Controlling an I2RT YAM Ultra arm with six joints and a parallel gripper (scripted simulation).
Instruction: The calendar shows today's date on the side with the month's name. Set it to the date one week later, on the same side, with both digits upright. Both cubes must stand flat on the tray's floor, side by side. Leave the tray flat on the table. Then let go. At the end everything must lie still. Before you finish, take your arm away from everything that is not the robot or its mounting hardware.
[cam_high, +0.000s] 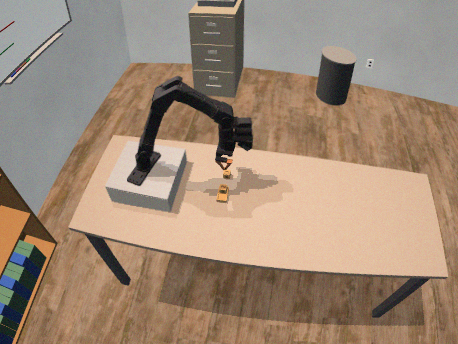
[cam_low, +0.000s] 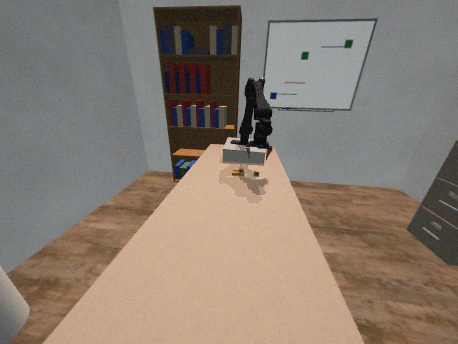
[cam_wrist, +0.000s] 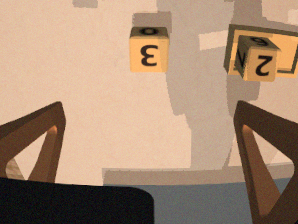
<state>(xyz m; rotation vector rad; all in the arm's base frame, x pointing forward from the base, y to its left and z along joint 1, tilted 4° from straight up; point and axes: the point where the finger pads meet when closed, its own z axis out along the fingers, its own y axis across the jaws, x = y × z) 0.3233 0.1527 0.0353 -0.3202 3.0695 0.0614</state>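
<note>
The calendar tray lies 2 cm ahead of my hand, 10 cm to the right of it and 10 cm below it. The rest, counted from my hand: wooden digit cube 9 cm below.
</note>
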